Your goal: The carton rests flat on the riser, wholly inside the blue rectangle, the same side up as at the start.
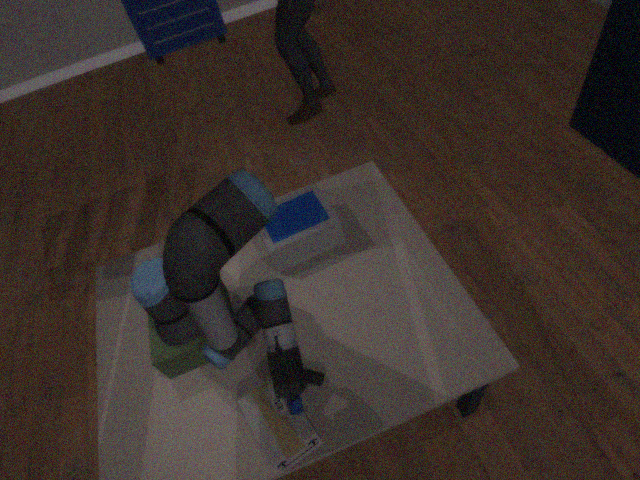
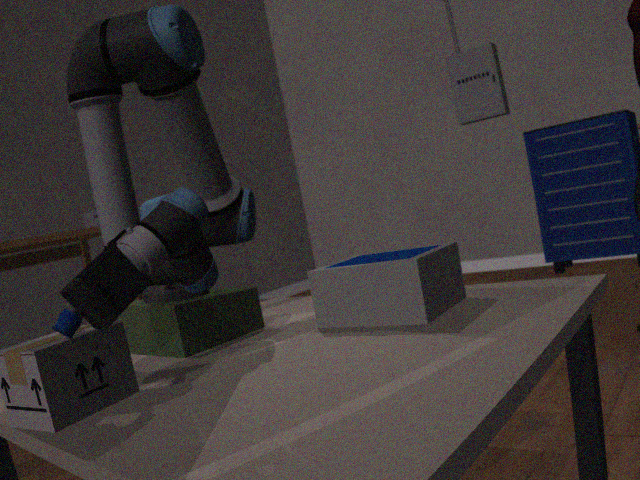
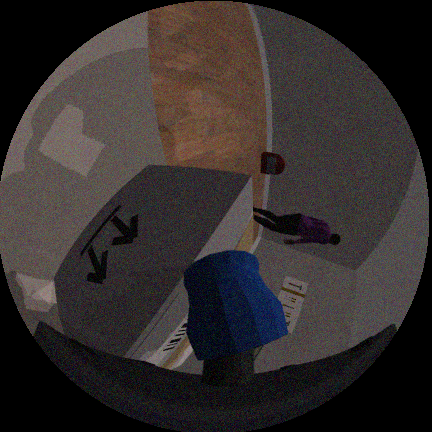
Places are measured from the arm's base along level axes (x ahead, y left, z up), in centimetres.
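Pixels of known places: hand, tool point: (image 1: 296, 412) (image 2: 59, 333) (image 3: 228, 273); arm's base, link origin: (image 1: 183, 322) (image 2: 176, 297).
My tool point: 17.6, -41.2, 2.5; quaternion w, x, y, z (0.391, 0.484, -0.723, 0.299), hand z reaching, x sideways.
Observation:
For each thing: its top centre in the pictures, then the offset to it from my tool point, as dx, dy, dz. Level surfaces: height alone.
- carton, top centre: (image 3: 203, 314) (image 2: 58, 336) (image 1: 274, 415) -5.1, +2.6, -1.2
- table, surface height: dz -13.3
- grey riser, top centre: (image 2: 383, 256) (image 1: 293, 215) +27.3, +57.1, -1.3
- blue rectangle, top centre: (image 2: 383, 256) (image 1: 293, 215) +27.3, +57.1, -1.3
The carton (image 1: 283, 426) (image 2: 82, 372) (image 3: 160, 225) stands on the table (image 1: 392, 320) (image 2: 361, 392) at its near corner, with up-arrows on its sides and tape along its top. My blue suction cup (image 1: 295, 406) (image 2: 67, 321) (image 3: 233, 301) is tilted over the carton's top near one long edge, at or just above the surface. I cannot tell whether it touches. Nothing hangs from it. The grey riser (image 1: 320, 249) (image 2: 371, 302) stands at the far side of the table, with the blue rectangle (image 1: 297, 215) (image 2: 385, 255) bare on its top.
The arm stands on a green base block (image 1: 175, 360) (image 2: 196, 321) between the carton and the riser. A person (image 1: 305, 56) stands on the wooden floor beyond the table. A blue cabinet (image 1: 175, 20) (image 2: 584, 186) stands by the wall.

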